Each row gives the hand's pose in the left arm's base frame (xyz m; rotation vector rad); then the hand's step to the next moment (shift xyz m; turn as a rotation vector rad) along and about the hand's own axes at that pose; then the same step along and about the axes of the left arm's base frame.
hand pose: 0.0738 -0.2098 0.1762 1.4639 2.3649 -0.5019
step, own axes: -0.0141 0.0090 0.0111 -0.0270 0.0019 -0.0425
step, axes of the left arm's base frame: 0.0150 -0.0124 -0.0048 0.0098 -0.0014 0.0494
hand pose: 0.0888 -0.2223 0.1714 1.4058 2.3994 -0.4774
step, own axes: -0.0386 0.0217 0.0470 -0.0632 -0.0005 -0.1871
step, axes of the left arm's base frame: 0.0419 -0.0404 -0.0280 0.0097 0.0327 0.1945
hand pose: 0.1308 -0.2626 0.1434 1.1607 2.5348 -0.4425
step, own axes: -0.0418 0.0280 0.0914 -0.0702 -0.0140 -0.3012
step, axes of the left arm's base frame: 0.0617 -0.0475 -0.0695 -0.0142 0.0657 0.3022
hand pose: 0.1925 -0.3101 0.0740 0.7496 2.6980 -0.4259
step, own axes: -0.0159 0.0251 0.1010 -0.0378 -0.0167 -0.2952
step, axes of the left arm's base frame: 0.0479 -0.0229 -0.0909 -0.0408 0.0758 0.2854
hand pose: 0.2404 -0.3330 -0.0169 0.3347 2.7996 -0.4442
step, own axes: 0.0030 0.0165 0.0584 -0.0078 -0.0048 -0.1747
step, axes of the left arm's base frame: 0.0158 -0.0036 -0.0586 -0.0363 0.0522 0.1630
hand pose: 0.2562 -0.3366 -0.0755 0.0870 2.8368 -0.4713
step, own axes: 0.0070 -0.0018 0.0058 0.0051 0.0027 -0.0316
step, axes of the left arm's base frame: -0.0055 -0.0035 -0.0066 -0.0125 0.0129 0.0266
